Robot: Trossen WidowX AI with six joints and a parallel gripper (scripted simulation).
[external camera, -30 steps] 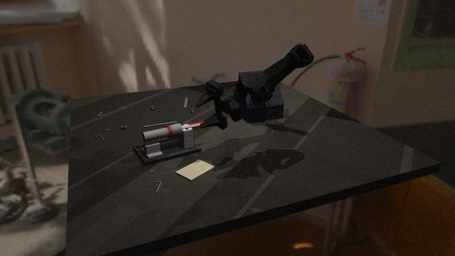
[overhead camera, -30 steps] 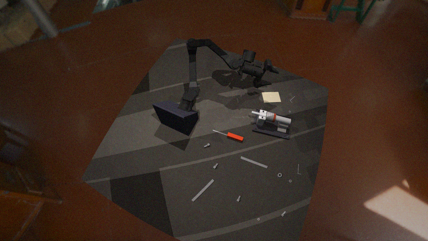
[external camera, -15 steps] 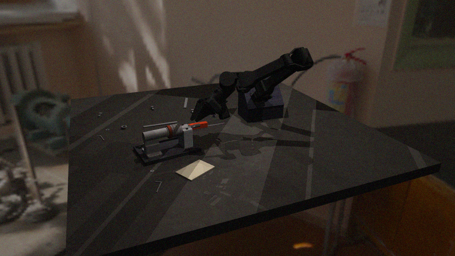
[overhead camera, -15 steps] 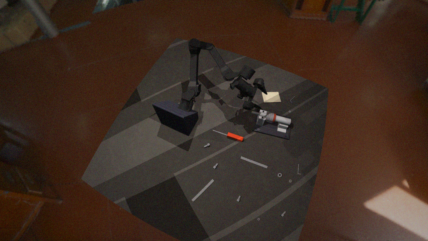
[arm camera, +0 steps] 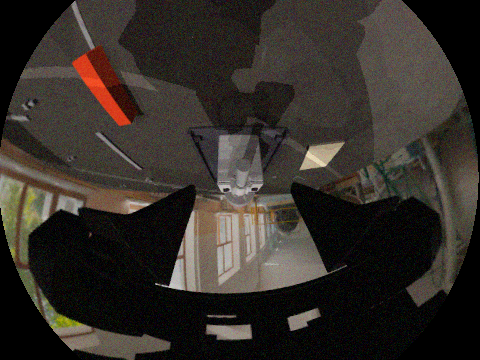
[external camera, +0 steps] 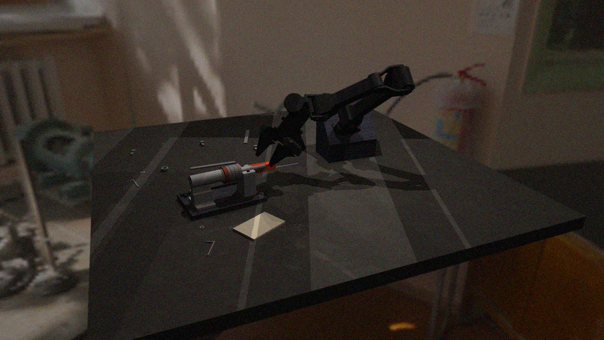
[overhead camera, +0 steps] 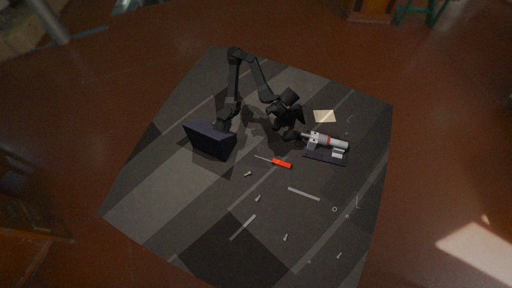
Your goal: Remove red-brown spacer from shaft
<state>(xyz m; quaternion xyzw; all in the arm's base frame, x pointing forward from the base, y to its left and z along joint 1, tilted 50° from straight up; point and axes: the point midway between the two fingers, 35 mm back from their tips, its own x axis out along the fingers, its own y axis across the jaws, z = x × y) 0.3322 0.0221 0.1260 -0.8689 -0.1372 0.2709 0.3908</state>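
The pale shaft lies 7 cm ahead of my gripper tip and 2 cm below it. The rest, counted from my gripper tip: beige card: 20 cm to the left, 10 cm below, 10 cm ahead; red-brown spacer: 13 cm ahead, 2 cm below.
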